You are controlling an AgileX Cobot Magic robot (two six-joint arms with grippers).
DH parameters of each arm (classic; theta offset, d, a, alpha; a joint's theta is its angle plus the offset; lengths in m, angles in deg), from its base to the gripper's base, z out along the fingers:
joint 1: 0 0.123 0 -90
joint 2: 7.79 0 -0.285 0
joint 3: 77.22 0 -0.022 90
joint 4: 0 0.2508 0 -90
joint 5: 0 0 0.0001 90
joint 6: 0 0.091 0 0
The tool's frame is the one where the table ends.
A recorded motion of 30 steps. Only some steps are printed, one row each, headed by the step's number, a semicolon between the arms.
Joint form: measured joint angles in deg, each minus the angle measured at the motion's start. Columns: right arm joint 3, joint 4, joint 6, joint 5, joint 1, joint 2; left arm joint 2, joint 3, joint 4, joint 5, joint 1, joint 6.
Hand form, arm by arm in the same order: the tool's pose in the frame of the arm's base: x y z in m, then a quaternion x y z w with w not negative. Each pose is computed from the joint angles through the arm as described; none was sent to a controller.
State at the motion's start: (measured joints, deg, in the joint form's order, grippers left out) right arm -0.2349 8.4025 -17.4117 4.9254 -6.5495 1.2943; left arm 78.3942 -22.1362 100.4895 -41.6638 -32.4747 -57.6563
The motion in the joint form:
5: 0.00 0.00 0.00 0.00 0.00 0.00; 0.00 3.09 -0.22 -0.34 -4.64 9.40
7: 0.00 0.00 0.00 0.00 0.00 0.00; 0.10 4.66 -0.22 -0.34 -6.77 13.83
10: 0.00 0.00 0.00 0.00 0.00 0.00; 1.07 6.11 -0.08 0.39 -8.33 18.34
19: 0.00 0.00 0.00 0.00 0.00 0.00; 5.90 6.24 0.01 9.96 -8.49 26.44
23: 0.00 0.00 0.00 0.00 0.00 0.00; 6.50 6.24 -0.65 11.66 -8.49 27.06
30: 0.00 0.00 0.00 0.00 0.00 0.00; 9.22 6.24 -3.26 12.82 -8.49 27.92
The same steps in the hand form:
5: 0.0580 -0.0055 0.2055 -0.01989 0.71262 -0.09068 0.69538; 0.1040 -0.1537 0.1550 0.71427 0.57142 -0.30375 0.26651
7: 0.0580 -0.0055 0.2055 -0.01989 0.71262 -0.09068 0.69538; 0.0928 -0.1531 0.1495 0.74486 0.53539 -0.30184 0.25967
10: 0.0580 -0.0055 0.2055 -0.01989 0.71262 -0.09068 0.69538; 0.0848 -0.1511 0.1415 0.77220 0.50510 -0.29435 0.24888
19: 0.0580 -0.0055 0.2055 -0.01989 0.71262 -0.09068 0.69538; 0.0970 -0.1464 0.1202 0.81275 0.49119 -0.21117 0.23148
23: 0.0580 -0.0055 0.2055 -0.01989 0.71262 -0.09068 0.69538; 0.0995 -0.1456 0.1176 0.81292 0.49709 -0.19845 0.22955
30: 0.0580 -0.0055 0.2055 -0.01989 0.71262 -0.09068 0.69538; 0.1018 -0.1460 0.1096 0.80390 0.51775 -0.19777 0.21577

